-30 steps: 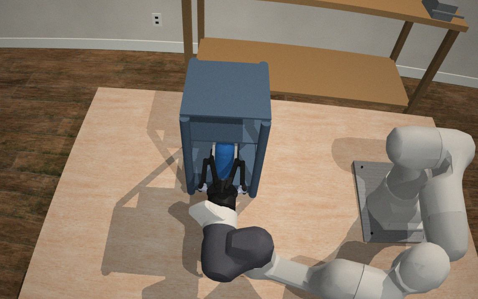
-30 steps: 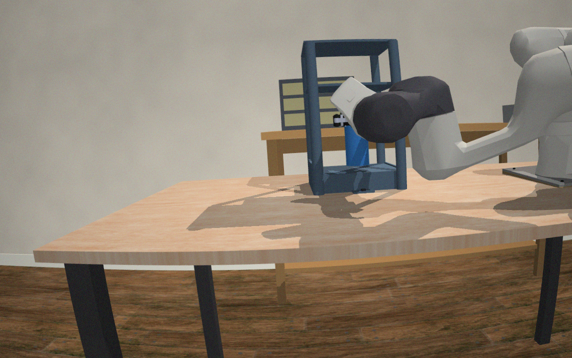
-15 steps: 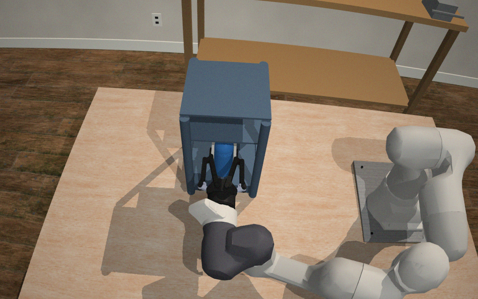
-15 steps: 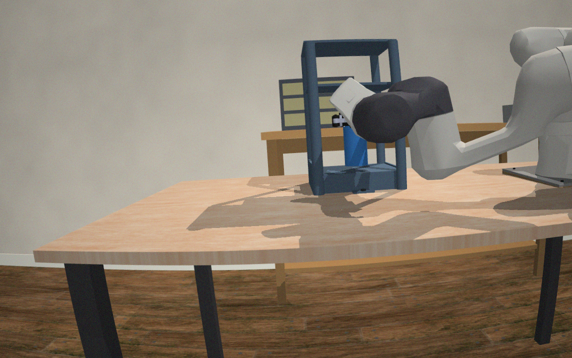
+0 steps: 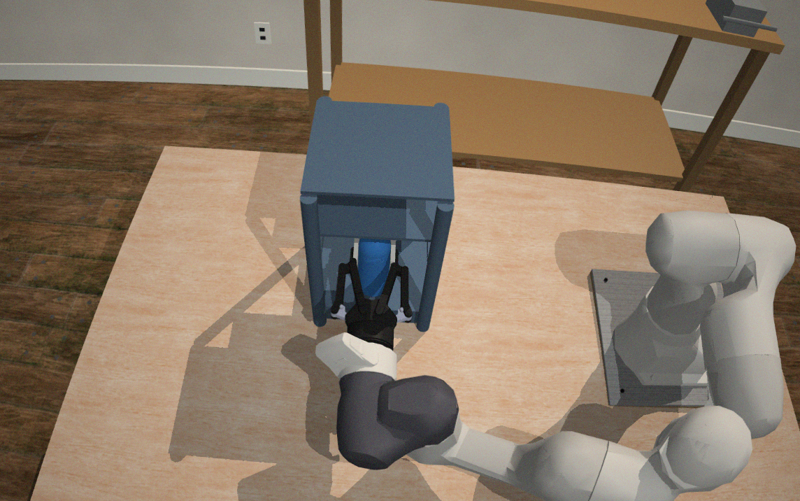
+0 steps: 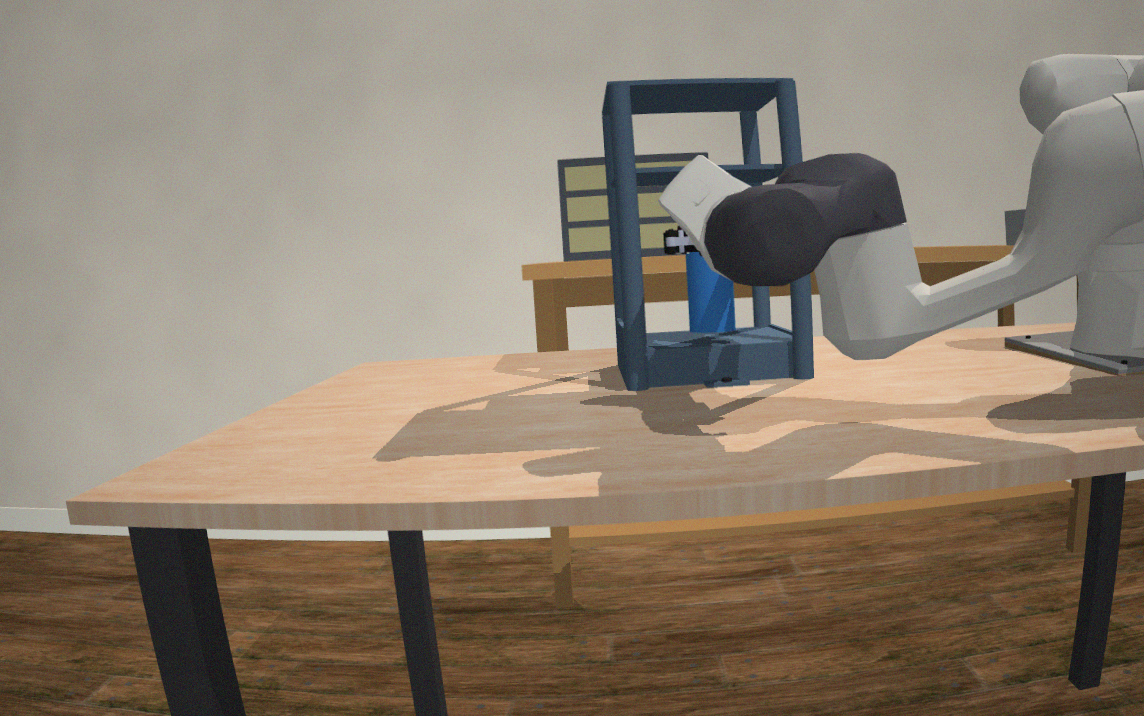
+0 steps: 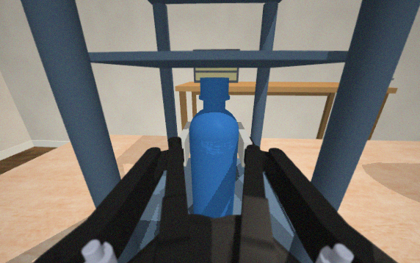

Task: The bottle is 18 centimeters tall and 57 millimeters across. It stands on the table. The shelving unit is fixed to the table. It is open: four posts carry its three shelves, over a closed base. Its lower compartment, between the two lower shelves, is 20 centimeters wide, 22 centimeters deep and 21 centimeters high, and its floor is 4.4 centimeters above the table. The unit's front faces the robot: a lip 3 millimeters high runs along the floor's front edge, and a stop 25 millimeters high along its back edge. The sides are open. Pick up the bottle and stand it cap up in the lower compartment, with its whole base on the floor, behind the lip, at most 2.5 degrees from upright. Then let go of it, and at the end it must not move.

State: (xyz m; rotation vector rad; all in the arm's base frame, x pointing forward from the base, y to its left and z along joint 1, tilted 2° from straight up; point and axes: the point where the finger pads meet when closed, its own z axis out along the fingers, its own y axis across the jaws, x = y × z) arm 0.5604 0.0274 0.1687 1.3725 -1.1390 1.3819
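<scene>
My hand is 10 mm below the blue bottle. From my hand the other things lie so: blue shelving unit (50 mm to the right, 10 mm ahead, 10 mm above).
</scene>
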